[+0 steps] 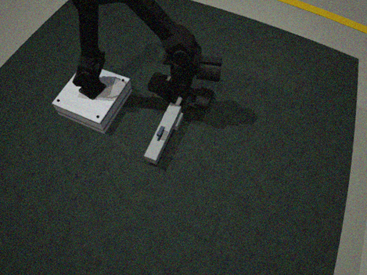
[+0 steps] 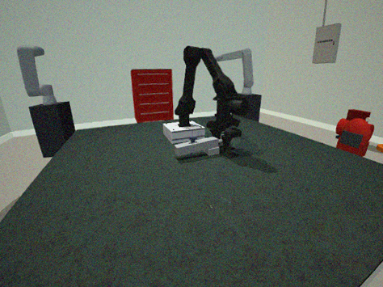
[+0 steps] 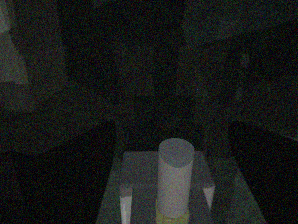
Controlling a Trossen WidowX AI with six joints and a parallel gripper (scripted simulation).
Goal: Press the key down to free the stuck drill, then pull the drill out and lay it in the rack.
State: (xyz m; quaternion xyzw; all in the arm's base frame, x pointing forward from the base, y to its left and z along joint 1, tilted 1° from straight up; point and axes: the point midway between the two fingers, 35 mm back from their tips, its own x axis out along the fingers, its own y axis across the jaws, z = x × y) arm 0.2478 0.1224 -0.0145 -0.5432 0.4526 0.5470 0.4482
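The drill lies 10 mm ahead of my gripper tip, 50 mm to the right of it and 30 mm above it. The rest, counted from my gripper tip: grey housing: 20 mm ahead, 110 mm to the right, 20 mm above; then key: 20 mm ahead, 140 mm to the right, 30 mm above; then rack: 90 mm behind, 40 mm to the left.
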